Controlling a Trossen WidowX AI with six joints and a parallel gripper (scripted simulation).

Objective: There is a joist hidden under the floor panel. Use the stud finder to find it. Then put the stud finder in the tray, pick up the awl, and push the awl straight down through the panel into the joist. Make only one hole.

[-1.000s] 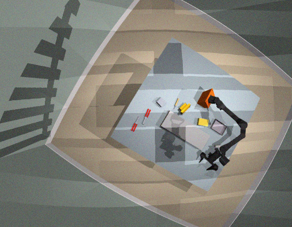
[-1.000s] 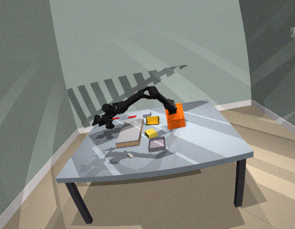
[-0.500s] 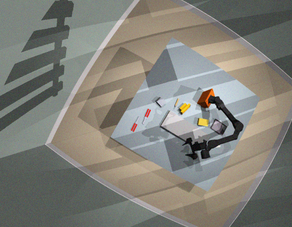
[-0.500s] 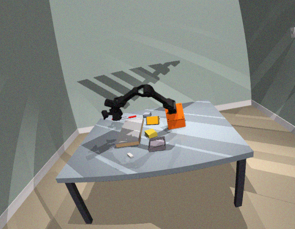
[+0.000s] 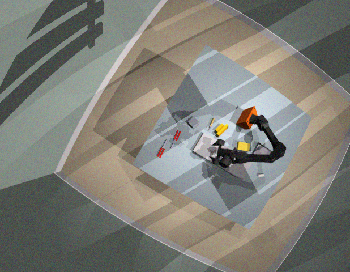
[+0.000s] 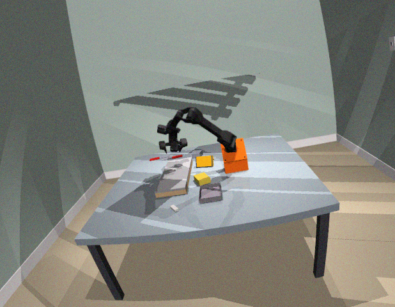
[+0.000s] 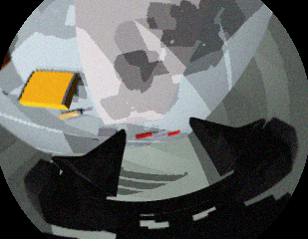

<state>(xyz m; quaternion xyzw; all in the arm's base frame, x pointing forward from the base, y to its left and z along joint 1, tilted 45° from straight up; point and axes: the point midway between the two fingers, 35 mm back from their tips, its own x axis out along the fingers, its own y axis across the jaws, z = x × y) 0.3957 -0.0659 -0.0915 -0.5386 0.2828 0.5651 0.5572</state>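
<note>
My gripper tip is now 20 cm past the yellow stud finder, 2 cm to the left of it and 10 cm above it. Round my gripper tip: square window (18 cm behind, 4 cm to the right, 11 cm below); then awl (18 cm behind, 9 cm to the right, 12 cm below); then grey block (12 cm behind, 23 cm to the right, 11 cm below).
</note>
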